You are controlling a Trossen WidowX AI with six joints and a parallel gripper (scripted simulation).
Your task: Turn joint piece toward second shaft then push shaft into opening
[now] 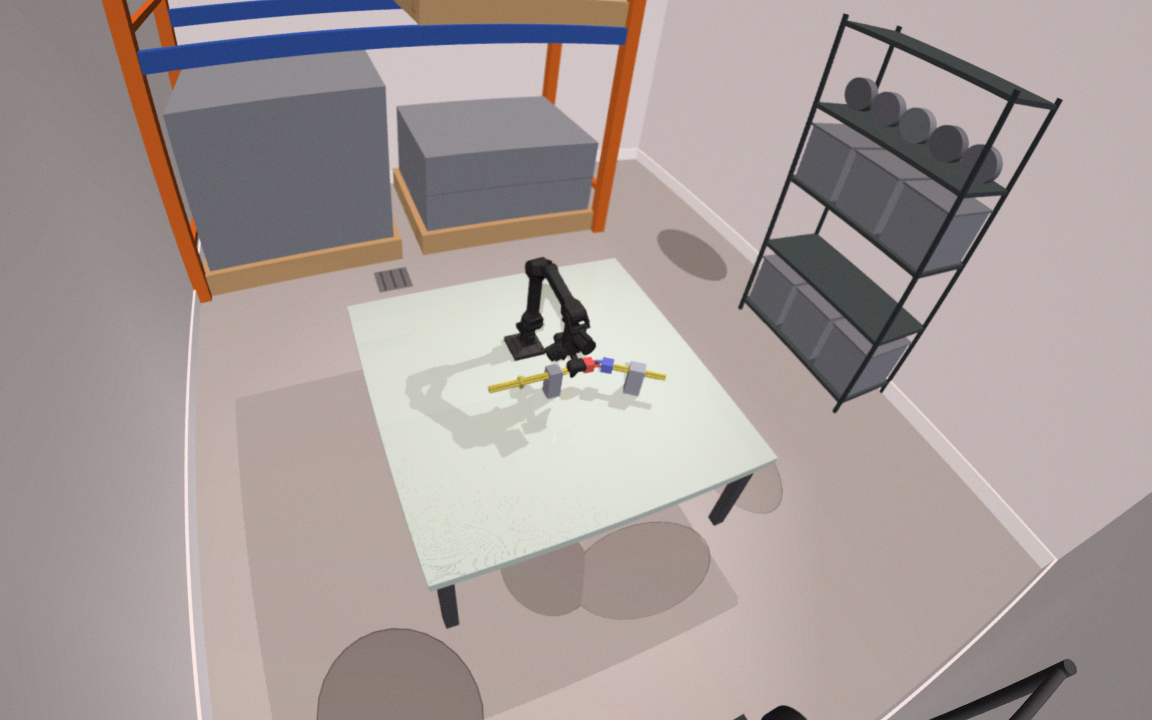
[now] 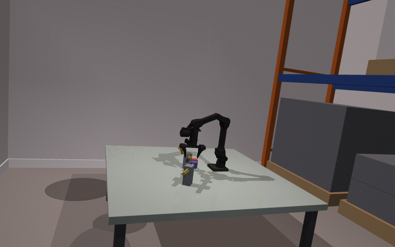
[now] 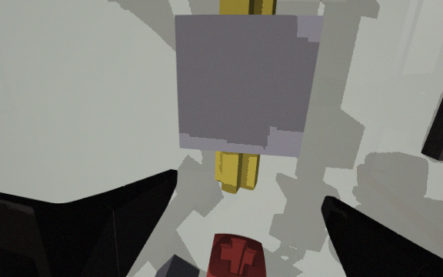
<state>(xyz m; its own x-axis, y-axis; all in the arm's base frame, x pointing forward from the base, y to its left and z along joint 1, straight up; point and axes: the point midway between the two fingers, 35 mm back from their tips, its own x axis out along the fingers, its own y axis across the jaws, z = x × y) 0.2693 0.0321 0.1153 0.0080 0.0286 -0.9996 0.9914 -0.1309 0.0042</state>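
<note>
Right now the red joint piece is 90 mm to the left of my gripper tip and 10 mm ahead of it.
</note>
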